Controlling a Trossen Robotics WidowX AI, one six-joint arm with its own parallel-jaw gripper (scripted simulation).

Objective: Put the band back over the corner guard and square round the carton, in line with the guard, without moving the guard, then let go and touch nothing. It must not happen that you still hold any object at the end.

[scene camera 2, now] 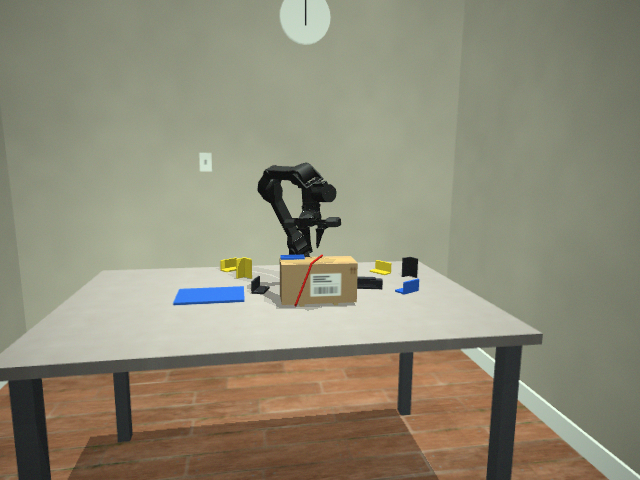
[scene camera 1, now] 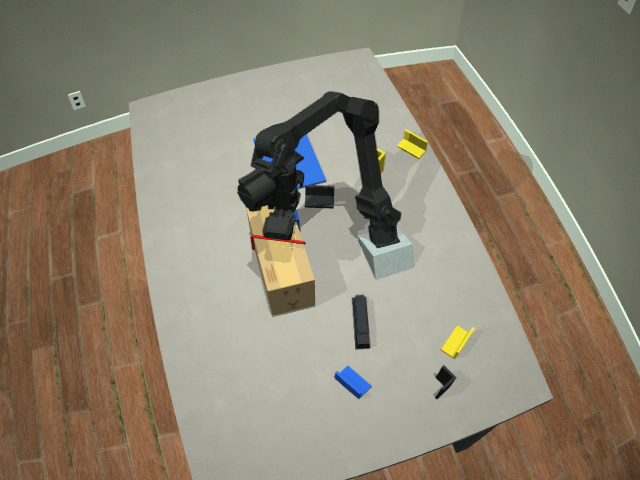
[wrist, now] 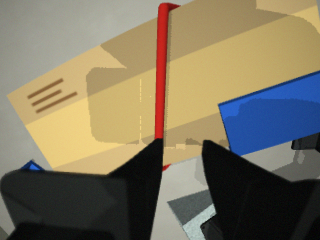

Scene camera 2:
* my gripper: 313,247
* flat blue sheet: 191,296
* carton: 333,279
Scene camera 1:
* my gripper: 285,226
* flat blue sheet: 313,174
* black block: 359,303
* carton: 291,285
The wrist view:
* my gripper: 182,146
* carton: 93,113
